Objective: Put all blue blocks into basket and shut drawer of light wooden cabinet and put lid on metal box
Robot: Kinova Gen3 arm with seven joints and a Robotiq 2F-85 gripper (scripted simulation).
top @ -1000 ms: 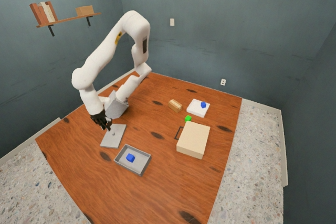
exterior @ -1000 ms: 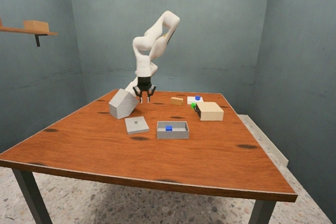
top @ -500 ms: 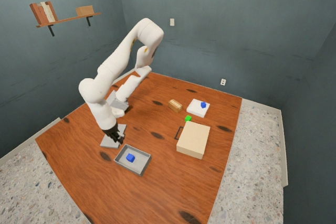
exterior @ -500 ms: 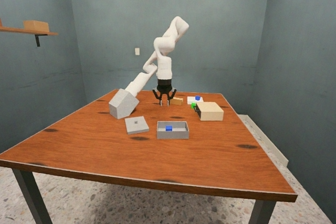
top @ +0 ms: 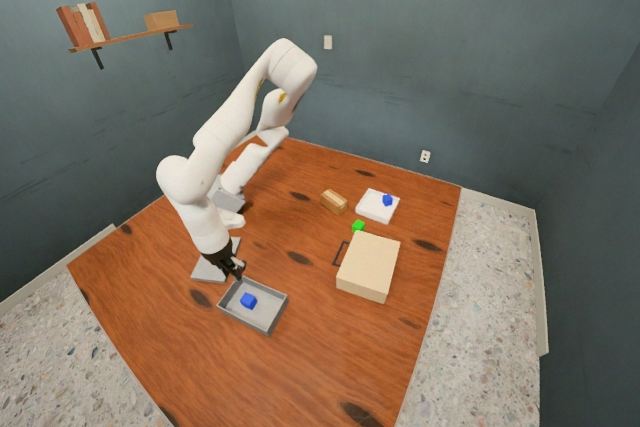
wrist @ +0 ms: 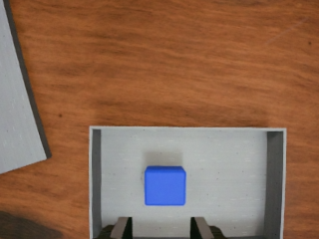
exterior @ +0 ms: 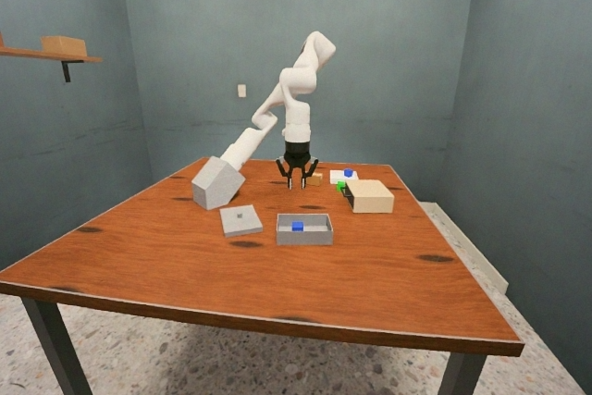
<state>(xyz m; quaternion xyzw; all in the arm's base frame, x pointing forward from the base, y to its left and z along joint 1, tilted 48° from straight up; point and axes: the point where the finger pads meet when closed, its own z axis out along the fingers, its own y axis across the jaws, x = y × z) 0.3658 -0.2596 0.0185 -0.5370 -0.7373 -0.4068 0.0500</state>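
My hand is 160 mm above the grey metal box, 20 mm short of it and 10 mm to the right of it. Also, from my hand: light wooden cabinet 360 mm to the left, 160 mm ahead, 150 mm below; then green block 480 mm to the left, 170 mm below, 20 mm ahead; then metal lid 230 mm behind, 170 mm below, 10 mm to the right.
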